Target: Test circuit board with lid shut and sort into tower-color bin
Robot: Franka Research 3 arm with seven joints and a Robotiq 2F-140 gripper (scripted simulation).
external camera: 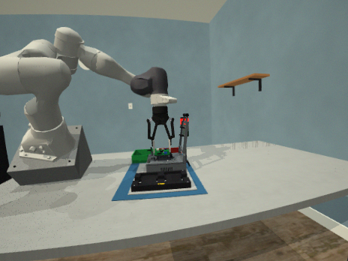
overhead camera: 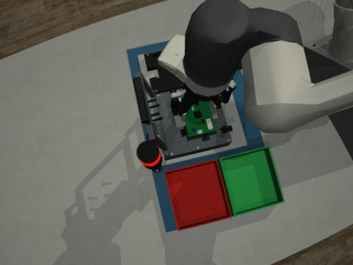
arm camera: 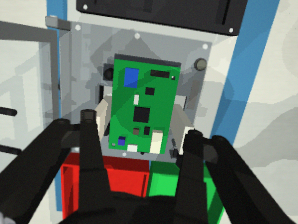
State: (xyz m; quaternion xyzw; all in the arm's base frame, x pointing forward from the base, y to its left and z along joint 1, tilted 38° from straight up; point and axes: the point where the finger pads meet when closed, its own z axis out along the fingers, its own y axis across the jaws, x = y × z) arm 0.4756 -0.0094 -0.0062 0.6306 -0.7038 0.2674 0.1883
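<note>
My gripper is now 10 mm short of the tester plate, 10 mm to the right of it and 50 mm above it. Also, from my hand: latch hook 50 mm behind, 70 mm to the left, 30 mm below; then clear lid 110 mm ahead, 20 mm to the right, 70 mm above; then green circuit board 20 mm below.
</note>
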